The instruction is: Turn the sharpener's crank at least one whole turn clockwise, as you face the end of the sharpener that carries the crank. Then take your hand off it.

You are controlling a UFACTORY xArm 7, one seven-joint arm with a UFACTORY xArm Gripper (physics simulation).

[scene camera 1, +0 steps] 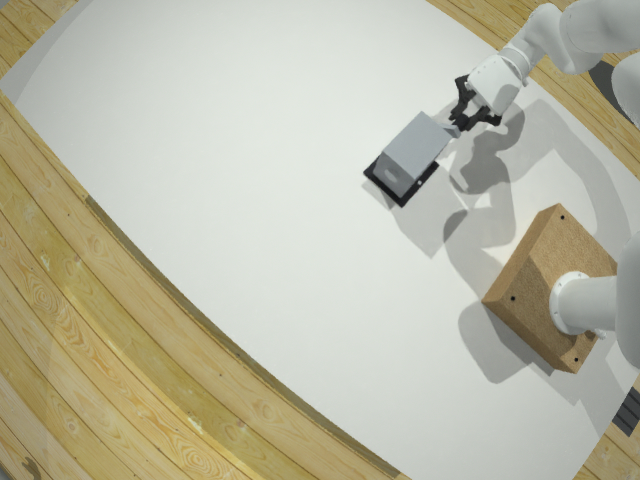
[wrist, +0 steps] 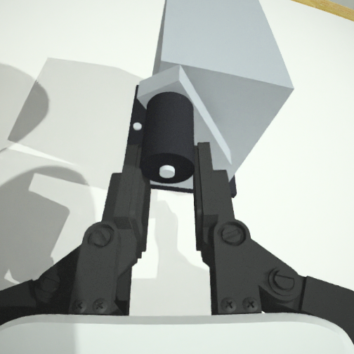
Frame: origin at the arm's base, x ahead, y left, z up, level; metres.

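Seen in the pictures: gripper, fingertip midpoint: [scene camera 1: 456, 124]; arm's base, link origin: [scene camera 1: 573, 303].
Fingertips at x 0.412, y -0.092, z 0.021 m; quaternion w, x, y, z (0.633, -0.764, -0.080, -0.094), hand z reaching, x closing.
Offsets run from my fingertips to a thing's top centre. "pt": to the spot under its first point. Level surfaces: height alone.
The grey sharpener {pt 0.026 m ahead, 0.102 m left, 0.025 m up} [scene camera 1: 419, 144] [wrist: 220, 40] stands upright on its black base {pt 0.012 m back, 0.158 m left, 0.095 m down} [scene camera 1: 402, 199] [wrist: 136, 107]. Its crank end faces the gripper. The grey crank arm [scene camera 1: 454, 130] [wrist: 207, 117] lies across that end; in the wrist view it runs from the handle down to the right. The black cylindrical crank handle [wrist: 170, 122] sticks out toward the gripper. My gripper [scene camera 1: 459, 121] [wrist: 170, 165] is shut on the handle, one finger on each side near its outer end. In the scene view the fingers partly hide the handle. The crank's pivot is hidden in the wrist view.
The robot's base stands on a brown wooden block [scene camera 1: 584, 248] at the right of the scene view. The sharpener stands on a large white surface {0.102 m down} [scene camera 1: 232, 170] with wooden planks [scene camera 1: 103, 289] beyond its edges. Shadows of the arm fall beside the sharpener.
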